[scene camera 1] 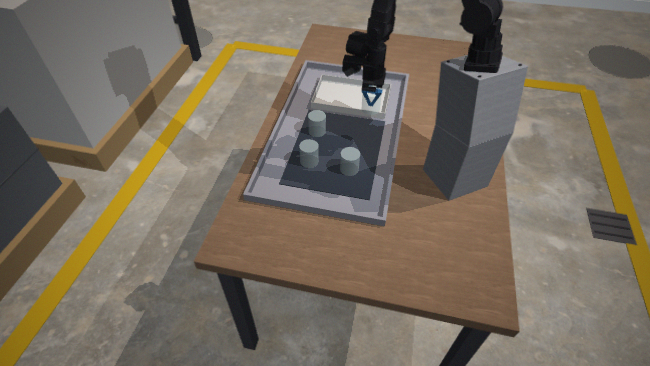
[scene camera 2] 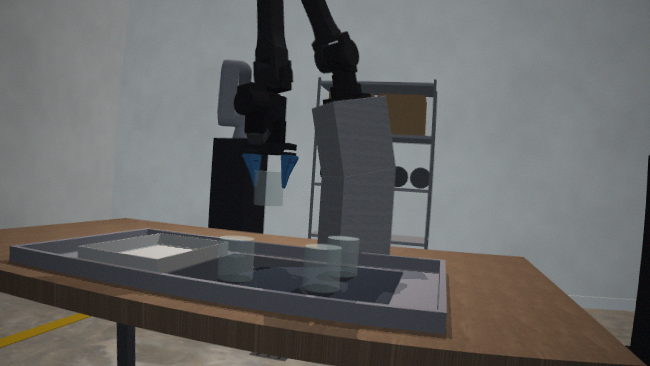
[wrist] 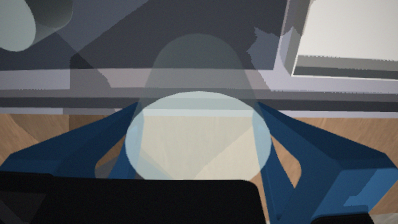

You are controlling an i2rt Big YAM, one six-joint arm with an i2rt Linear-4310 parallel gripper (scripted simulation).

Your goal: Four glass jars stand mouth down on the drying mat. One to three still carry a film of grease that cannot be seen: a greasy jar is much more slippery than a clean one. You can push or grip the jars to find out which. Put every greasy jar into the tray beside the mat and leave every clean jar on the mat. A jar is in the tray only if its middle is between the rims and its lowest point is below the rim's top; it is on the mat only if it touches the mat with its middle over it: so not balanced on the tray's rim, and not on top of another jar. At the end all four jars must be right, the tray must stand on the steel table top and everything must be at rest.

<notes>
The pictures show: my gripper and a white tray.
My gripper also shows in the wrist view.
</notes>
